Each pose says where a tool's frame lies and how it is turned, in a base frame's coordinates. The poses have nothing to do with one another.
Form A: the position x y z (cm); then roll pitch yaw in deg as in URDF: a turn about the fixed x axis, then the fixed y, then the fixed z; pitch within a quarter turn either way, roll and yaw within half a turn.
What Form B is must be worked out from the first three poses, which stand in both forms.
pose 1, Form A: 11.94 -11.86 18.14 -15.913 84.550 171.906
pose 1, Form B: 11.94 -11.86 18.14 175.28 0.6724 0.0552 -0.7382
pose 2, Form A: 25.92 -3.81 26.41 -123.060 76.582 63.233
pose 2, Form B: 25.92 -3.81 26.41 176.21 -0.7428 -0.1102 0.6604
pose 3, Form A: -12.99 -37.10 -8.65 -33.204 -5.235 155.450
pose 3, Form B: -12.99 -37.10 -8.65 155.02 -0.0184 -0.2952 0.9553
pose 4, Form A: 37.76 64.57 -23.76 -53.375 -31.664 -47.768
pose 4, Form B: 37.76 64.57 -23.76 85.16 -0.7298 -0.0708 -0.6800
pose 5, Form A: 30.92 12.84 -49.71 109.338 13.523 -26.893
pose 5, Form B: 30.92 12.84 -49.71 115.15 0.9522 -0.1447 -0.2689
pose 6, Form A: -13.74 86.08 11.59 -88.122 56.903 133.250
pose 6, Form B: -13.74 86.08 11.59 173.87 0.5576 0.4260 -0.7124
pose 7, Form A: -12.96 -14.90 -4.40 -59.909 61.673 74.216
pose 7, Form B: -12.96 -14.90 -4.40 127.94 -0.6787 0.1063 0.7267
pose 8, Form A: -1.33 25.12 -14.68 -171.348 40.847 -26.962
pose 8, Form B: -1.33 25.12 -14.68 162.76 -0.9129 0.2462 0.3256
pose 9, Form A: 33.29 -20.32 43.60 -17.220 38.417 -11.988
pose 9, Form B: 33.29 -20.32 43.60 41.95 -0.2979 0.9449 -0.1355
